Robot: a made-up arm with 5 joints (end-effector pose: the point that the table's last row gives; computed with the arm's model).
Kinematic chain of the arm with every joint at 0, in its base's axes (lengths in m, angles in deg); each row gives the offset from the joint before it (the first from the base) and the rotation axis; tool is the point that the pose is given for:
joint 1: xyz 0 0 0.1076 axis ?
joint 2: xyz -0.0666 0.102 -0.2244 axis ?
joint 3: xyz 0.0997 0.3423 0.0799 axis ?
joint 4: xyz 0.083 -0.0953 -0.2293 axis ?
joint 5: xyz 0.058 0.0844 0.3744 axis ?
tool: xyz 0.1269 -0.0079 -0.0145
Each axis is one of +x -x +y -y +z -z.
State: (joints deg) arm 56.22 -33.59 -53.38 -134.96 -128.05
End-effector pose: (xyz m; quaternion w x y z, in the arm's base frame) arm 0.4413 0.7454 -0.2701 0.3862 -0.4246 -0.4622 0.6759
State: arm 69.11 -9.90 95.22 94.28 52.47
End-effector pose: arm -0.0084 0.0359 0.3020 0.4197 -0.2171 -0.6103 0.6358
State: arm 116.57 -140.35 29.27 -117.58 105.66
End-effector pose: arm 0.4498 -0.4807 0.2405 0.0367 0.6538 0.7339 -0.1804
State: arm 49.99 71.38 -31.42 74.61 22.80
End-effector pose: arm 0.2934 0.3540 -0.0688 0.8186 0.0943 0.3322 0.4589
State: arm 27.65 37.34 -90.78 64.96 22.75
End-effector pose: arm 0.1749 0.1408 -0.2484 0.7125 0.2228 0.6598 -0.0858
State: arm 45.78 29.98 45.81 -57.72 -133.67
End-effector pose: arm -0.0922 0.7863 -0.1683 0.4403 0.2269 0.8300 -0.2564
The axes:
joint 1: -y
joint 2: +z
joint 3: -y
joint 4: +x
joint 5: +y

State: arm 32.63 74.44 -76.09 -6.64 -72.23
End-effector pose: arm -0.1296 0.5779 -0.2988 0.7350 -0.2136 -0.1972 0.6125
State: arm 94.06 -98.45 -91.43 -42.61 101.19
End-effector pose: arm 0.2151 0.0302 0.5262 0.5816 0.2749 0.6651 0.3792
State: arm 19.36 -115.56 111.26 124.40 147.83
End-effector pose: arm -0.2834 -0.2451 0.0136 0.8948 -0.1721 0.4099 -0.0405
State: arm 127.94 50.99 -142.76 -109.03 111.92
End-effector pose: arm 0.2514 0.2436 -0.4021 0.1096 0.4375 -0.4038 0.7959
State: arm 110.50 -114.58 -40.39 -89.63 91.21
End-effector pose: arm 0.2926 -0.1012 0.6282 0.6720 0.4496 0.5846 -0.0680
